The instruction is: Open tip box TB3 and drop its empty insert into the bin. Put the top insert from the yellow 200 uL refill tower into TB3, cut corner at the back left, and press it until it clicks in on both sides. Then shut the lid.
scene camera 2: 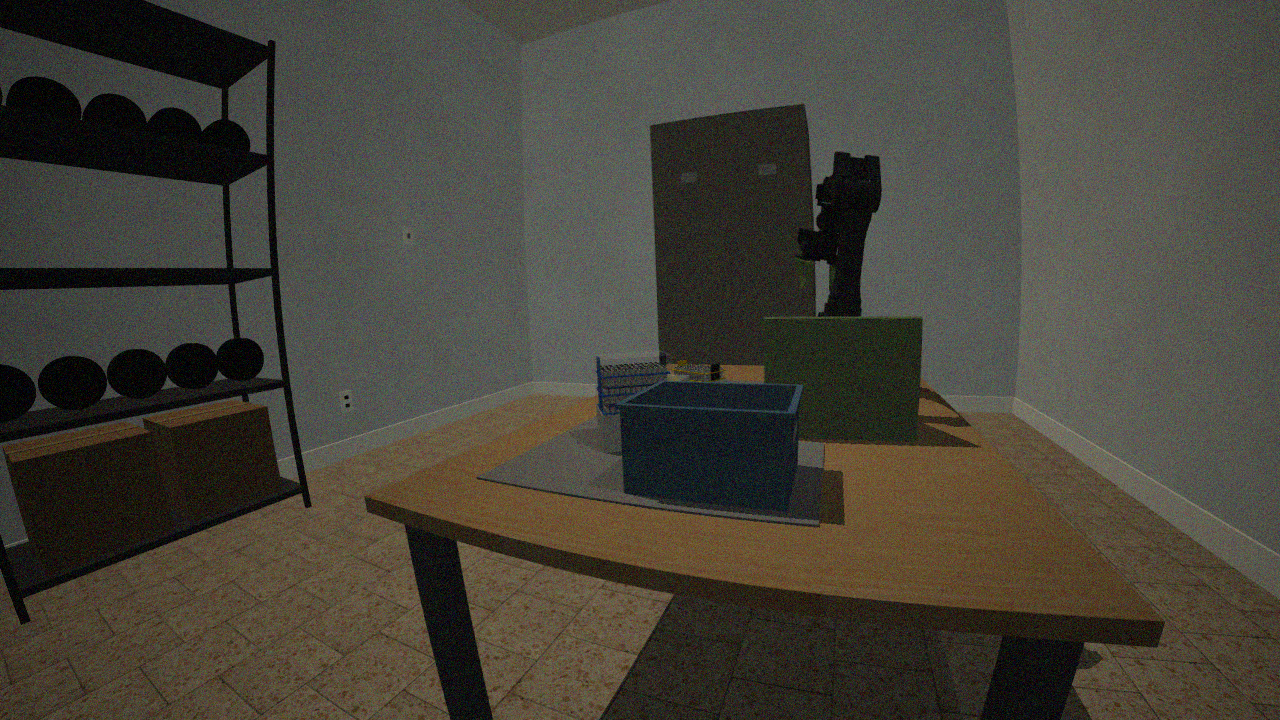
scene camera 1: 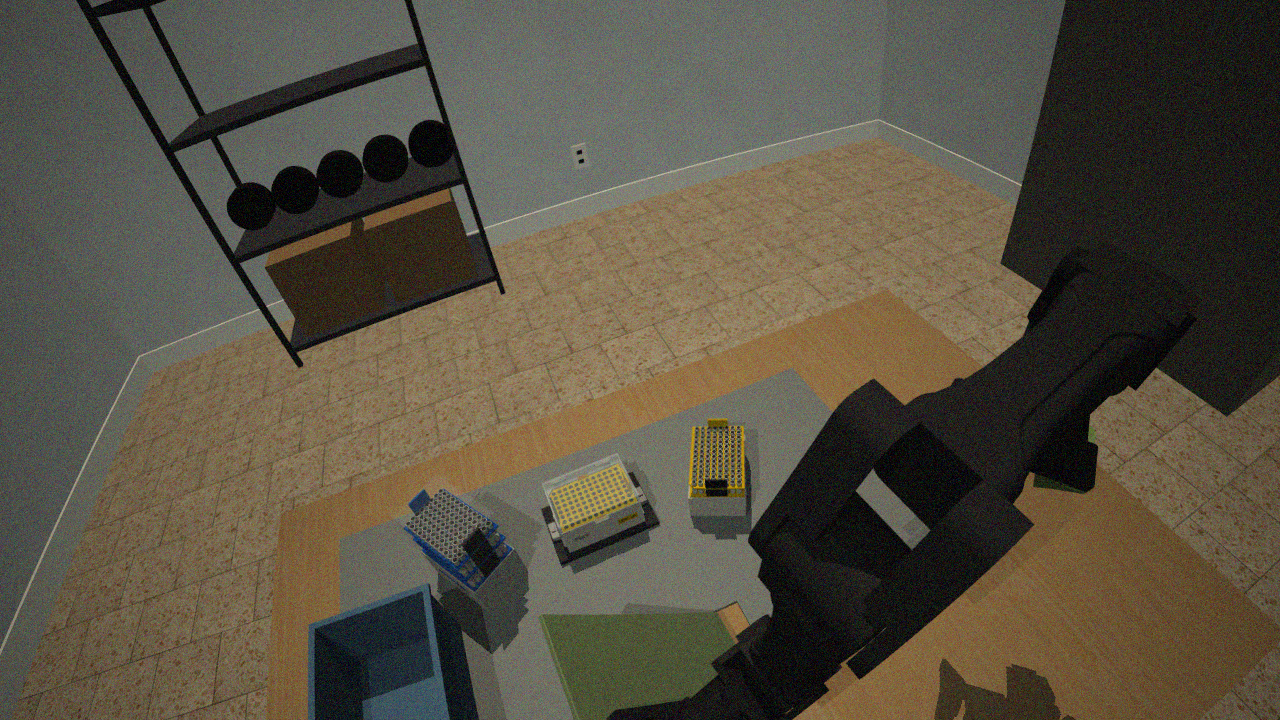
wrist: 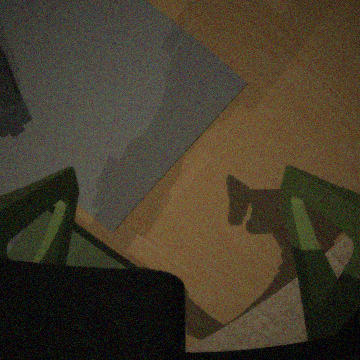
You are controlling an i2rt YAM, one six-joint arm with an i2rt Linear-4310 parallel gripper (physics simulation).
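A pale tip box (scene camera 1: 597, 505) with a yellow insert stands in a dark holder, with a clear panel at its back edge; its label is unreadable and the lid's state is unclear. The yellow refill tower (scene camera 1: 717, 470) (scene camera 2: 702, 368) stands right of it, with a black clip at the front; it is mostly hidden in scene camera 2. The open blue bin (scene camera 1: 456, 662) (scene camera 2: 711, 456) stands at the front left. My gripper (scene camera 1: 1072, 458) (wrist: 179, 177) is open and empty, high above the table, well right of the box and tower. Its green fingers stand wide apart in the wrist view.
A blue refill tower (scene camera 1: 460, 541) (scene camera 2: 631, 385) stands between the bin and the box. The arm stands on a green block (scene camera 1: 635, 662) (scene camera 2: 841, 380). A grey mat (scene camera 1: 680, 573) (scene camera 2: 554, 470) (wrist: 100, 75) lies on the wooden table (scene camera 1: 1118, 573) (scene camera 2: 966, 519) (wrist: 215, 150).
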